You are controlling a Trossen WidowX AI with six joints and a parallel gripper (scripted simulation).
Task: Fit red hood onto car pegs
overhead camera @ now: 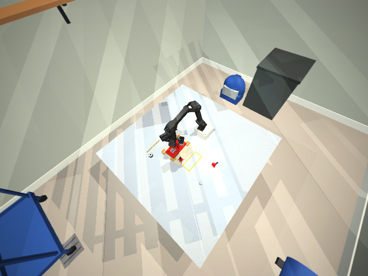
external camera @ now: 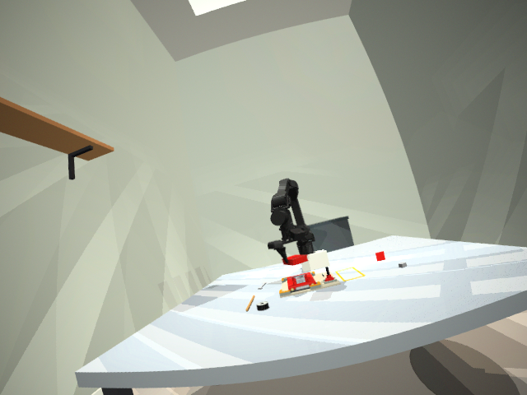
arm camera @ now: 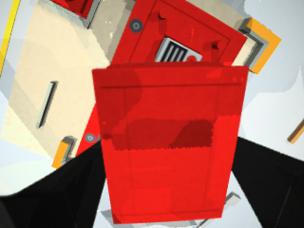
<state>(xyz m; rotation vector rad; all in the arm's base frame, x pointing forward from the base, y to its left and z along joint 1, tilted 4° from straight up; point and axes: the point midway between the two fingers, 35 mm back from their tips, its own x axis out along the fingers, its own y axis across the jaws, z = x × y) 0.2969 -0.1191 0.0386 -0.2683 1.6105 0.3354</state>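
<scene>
My gripper tip is now 8 cm above the grey engine block and 3 cm short of it. The rest, counted from my gripper tip: pencil (21 cm to the right, 10 cm below, 9 cm ahead); then red hood (1 cm above).
</scene>
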